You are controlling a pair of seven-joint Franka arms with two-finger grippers.
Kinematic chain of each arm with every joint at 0, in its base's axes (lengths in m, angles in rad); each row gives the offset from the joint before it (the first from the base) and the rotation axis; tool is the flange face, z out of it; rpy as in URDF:
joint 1: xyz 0 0 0.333 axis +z
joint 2: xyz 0 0 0 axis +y
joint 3: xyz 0 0 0.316 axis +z
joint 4: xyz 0.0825 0 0 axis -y
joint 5: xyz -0.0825 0 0.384 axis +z
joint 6: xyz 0 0 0 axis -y
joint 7: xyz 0.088 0 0 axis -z
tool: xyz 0 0 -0.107 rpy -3.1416 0 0
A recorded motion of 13 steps. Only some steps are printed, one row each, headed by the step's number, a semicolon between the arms.
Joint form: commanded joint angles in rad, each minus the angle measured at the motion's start. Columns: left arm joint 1, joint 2, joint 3, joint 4, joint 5, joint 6, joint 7; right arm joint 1, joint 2, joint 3, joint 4, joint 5, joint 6, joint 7.
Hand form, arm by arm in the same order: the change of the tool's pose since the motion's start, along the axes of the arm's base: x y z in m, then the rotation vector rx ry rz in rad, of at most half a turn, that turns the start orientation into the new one. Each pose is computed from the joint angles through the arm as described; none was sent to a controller.
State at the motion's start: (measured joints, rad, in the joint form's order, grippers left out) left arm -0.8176 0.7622 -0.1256 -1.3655 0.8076 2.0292 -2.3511; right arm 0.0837 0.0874 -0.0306 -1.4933 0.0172 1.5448 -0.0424
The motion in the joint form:
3: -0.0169 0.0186 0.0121 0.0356 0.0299 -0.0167 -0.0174; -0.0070 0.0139 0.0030 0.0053 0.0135 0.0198 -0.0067
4: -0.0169 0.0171 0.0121 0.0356 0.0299 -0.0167 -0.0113; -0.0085 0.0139 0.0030 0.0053 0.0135 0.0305 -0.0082
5: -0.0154 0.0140 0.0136 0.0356 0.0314 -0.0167 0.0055; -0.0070 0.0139 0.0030 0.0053 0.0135 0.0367 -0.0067
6: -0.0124 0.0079 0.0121 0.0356 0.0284 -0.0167 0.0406; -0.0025 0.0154 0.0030 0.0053 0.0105 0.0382 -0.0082
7: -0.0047 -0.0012 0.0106 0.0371 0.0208 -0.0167 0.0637; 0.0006 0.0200 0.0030 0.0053 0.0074 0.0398 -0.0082
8: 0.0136 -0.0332 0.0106 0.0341 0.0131 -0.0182 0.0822; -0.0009 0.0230 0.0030 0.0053 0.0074 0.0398 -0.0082
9: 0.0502 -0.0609 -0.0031 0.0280 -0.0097 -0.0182 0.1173; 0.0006 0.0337 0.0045 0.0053 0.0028 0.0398 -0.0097
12: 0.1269 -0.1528 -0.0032 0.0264 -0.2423 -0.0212 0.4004; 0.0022 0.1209 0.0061 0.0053 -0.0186 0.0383 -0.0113
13: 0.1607 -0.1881 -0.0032 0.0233 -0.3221 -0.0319 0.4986; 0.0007 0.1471 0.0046 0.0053 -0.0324 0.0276 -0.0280
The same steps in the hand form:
3: 0.0026 -0.0060 0.0025 0.0107 -0.0395 0.0027; 0.0062 -0.0006 -0.0039 0.0141 -0.0106 0.0021
4: 0.0027 -0.0060 0.0036 0.0127 -0.0385 -0.0021; 0.0074 -0.0014 -0.0030 0.0147 -0.0214 0.0019
5: 0.0044 -0.0049 0.0059 0.0204 -0.0370 -0.0137; 0.0080 -0.0005 -0.0024 0.0149 -0.0275 0.0017
6: 0.0055 -0.0042 0.0103 0.0315 -0.0270 -0.0383; 0.0085 0.0019 -0.0032 0.0120 -0.0277 0.0078
7: 0.0094 -0.0016 0.0175 0.0309 -0.0207 -0.0462; 0.0098 0.0035 -0.0058 0.0087 -0.0248 0.0110
8: 0.0194 0.0071 0.0395 0.0172 -0.0295 -0.0379; 0.0107 0.0026 -0.0075 0.0084 -0.0218 0.0094
9: 0.0319 0.0205 0.0567 0.0015 -0.0122 -0.0297; 0.0134 0.0041 -0.0139 0.0032 -0.0114 0.0141
12: 0.0588 0.0578 0.1163 -0.0707 0.1565 -0.1002; 0.0338 0.0054 -0.0666 -0.0245 0.0759 0.0206
13: 0.0693 0.0765 0.1378 -0.0997 0.2092 -0.1245; 0.0380 0.0026 -0.0834 -0.0394 0.1122 0.0359

